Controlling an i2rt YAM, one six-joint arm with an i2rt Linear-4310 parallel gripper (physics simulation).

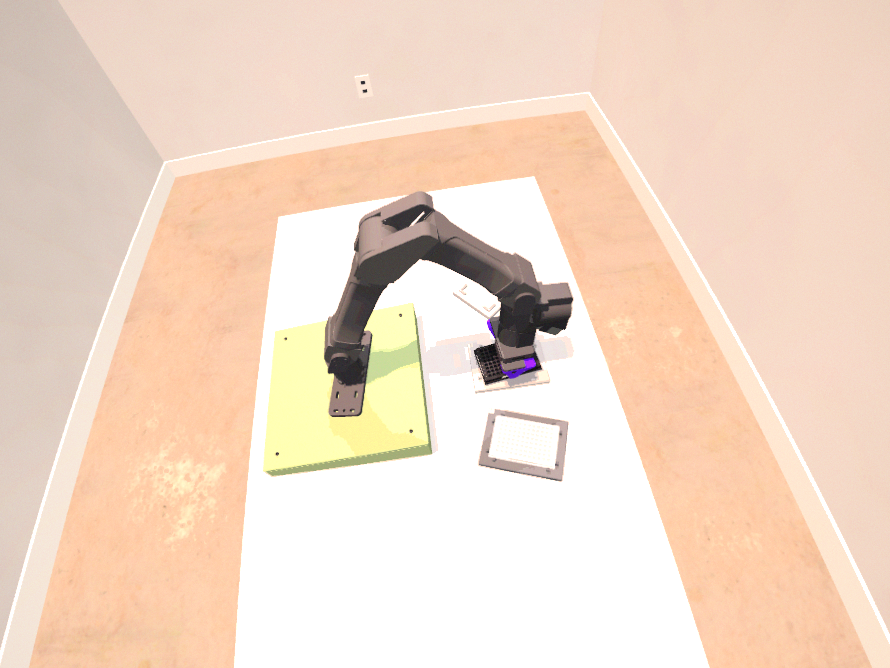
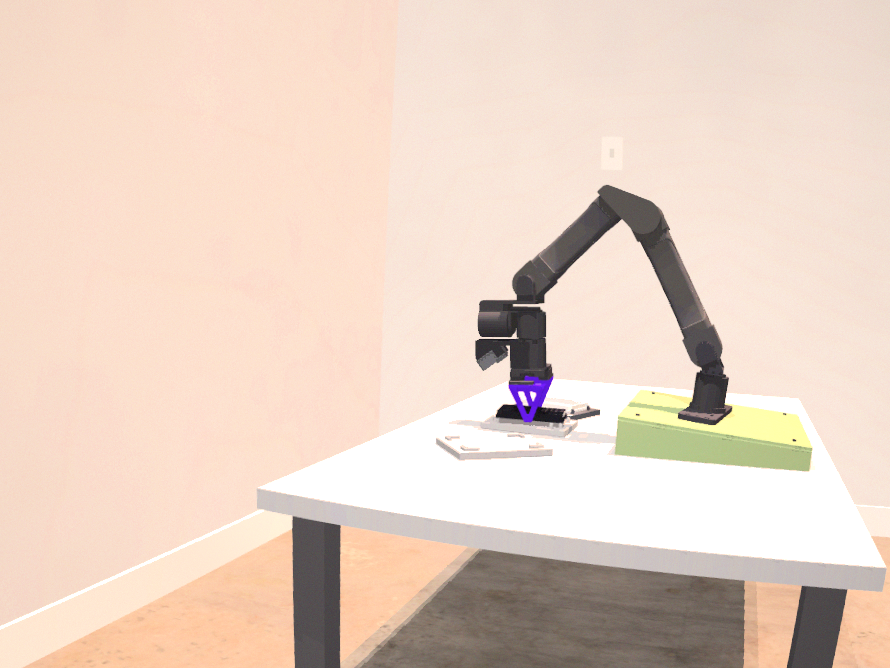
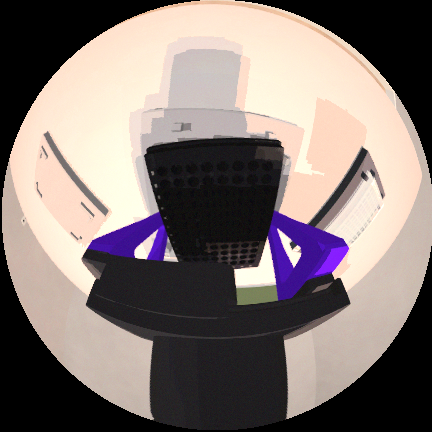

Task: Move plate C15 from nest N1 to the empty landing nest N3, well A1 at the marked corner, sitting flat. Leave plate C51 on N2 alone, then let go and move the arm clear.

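The black plate C15 (image 1: 488,363) (image 2: 510,412) (image 3: 215,200) is level, low at the white middle nest N3 (image 1: 496,386) (image 2: 528,428) (image 3: 250,125). My gripper (image 1: 511,351) (image 2: 528,417) (image 3: 217,214) is shut on it, one purple finger at each long side. Whether the plate touches the nest floor cannot be told; the body of the plate hides most of the nest. The A1 mark and the corner mark are not readable. The white plate C51 (image 1: 524,440) (image 3: 360,205) lies in the dark grey nest N2 (image 1: 517,468) (image 2: 590,412) (image 3: 372,165).
The empty white nest N1 (image 1: 476,300) (image 2: 503,454) (image 3: 65,190) lies on the other side of N3 from N2. The arm's base stands on a yellow-green block (image 1: 309,388) (image 2: 690,444) on the white table (image 1: 431,560) (image 2: 611,496).
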